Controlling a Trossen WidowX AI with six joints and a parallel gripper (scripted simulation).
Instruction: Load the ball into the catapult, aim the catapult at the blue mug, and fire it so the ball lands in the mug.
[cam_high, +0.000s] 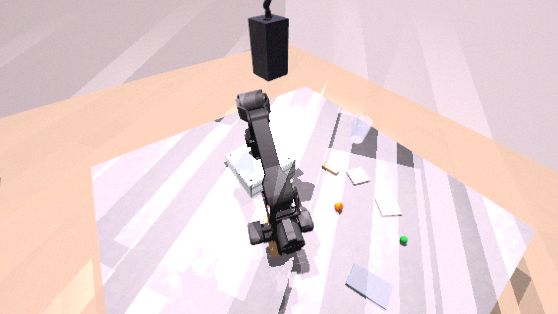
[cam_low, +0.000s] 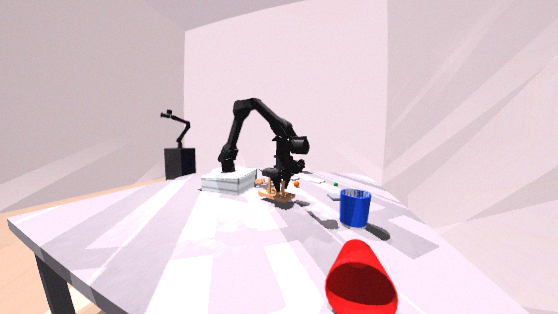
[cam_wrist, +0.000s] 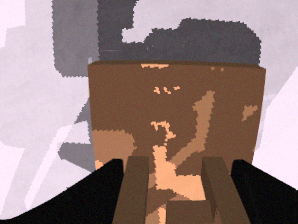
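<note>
The orange ball is 4 cm ahead of my gripper tip, 26 cm to the left of it and 4 cm below it. The rest, counted from my gripper tip: flat grey plate (26 cm ahead, 12 cm to the left, 5 cm below); wooden catapult (5 cm behind, 5 cm to the left, 2 cm above); blue mug (25 cm ahead, 13 cm to the right, 2 cm below).
</note>
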